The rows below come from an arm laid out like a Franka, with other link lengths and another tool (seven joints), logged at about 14 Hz.
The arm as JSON. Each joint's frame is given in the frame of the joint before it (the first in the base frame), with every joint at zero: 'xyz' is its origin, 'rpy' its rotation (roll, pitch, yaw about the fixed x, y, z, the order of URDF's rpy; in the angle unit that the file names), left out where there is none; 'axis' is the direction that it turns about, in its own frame. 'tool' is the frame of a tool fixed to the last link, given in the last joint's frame.
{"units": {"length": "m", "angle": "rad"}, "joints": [
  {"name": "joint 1", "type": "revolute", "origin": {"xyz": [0.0, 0.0, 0.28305]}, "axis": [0.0, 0.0, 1.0]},
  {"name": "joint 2", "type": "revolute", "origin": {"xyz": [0.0, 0.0, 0.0], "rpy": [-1.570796, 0.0, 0.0]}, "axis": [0.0, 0.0, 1.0]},
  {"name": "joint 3", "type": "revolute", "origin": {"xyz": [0.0, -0.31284, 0.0], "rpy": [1.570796, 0.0, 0.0]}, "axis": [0.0, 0.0, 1.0]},
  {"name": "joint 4", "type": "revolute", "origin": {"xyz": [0.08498, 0.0, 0.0], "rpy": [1.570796, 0.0, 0.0]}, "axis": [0.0, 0.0, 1.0]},
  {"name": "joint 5", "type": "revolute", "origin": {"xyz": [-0.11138, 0.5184, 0.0], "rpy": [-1.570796, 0.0, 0.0]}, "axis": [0.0, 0.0, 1.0]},
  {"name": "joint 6", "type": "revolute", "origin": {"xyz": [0.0, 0.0, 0.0], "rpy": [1.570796, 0.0, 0.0]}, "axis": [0.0, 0.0, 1.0]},
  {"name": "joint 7", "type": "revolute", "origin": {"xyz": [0.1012, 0.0, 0.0], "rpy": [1.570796, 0.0, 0.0]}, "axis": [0.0, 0.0, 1.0]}
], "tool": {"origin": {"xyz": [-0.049, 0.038, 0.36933], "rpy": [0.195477, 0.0, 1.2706]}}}
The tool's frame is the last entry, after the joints.
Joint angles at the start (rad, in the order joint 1, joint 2, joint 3, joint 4, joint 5, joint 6, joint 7):
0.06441, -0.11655, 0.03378, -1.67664, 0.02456, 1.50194, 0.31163
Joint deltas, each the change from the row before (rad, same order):
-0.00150, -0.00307, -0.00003, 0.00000, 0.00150, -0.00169, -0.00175
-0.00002, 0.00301, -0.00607, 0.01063, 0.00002, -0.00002, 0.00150
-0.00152, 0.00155, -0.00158, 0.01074, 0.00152, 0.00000, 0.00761
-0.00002, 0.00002, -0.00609, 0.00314, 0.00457, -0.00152, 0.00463
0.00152, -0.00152, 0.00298, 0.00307, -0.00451, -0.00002, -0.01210
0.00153, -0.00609, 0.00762, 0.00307, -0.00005, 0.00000, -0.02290
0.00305, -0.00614, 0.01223, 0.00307, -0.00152, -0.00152, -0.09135
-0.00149, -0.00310, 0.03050, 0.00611, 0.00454, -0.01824, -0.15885
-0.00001, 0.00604, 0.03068, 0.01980, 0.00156, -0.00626, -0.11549
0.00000, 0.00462, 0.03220, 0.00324, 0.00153, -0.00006, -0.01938
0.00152, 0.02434, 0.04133, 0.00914, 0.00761, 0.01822, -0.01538
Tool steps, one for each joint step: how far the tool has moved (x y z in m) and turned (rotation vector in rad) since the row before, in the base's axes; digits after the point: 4 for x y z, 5 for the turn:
-0.0008, -0.0005, 0.0017, 0.00163, -0.00126, 0.00027
0.0031, -0.0032, 0.0040, 0.00145, -0.00749, -0.00751
0.0026, -0.0006, 0.0049, 0.00220, -0.00886, -0.01062
0.0002, -0.0017, 0.0016, 0.00519, -0.00106, -0.01050
0.0009, 0.0004, 0.0026, -0.00402, -0.00525, 0.01641
0.0005, 0.0042, 0.0052, 0.00043, -0.00969, 0.03199
0.0018, 0.0036, 0.0051, -0.00037, -0.00974, 0.10646
-0.0013, 0.0107, 0.0040, 0.00305, 0.00639, 0.18823
0.0058, 0.0147, 0.0067, 0.00222, -0.00924, 0.14632
-0.0007, 0.0195, -0.0012, -0.00173, 0.00123, 0.05150
0.0064, 0.0304, -0.0094, 0.00775, -0.00125, 0.05828

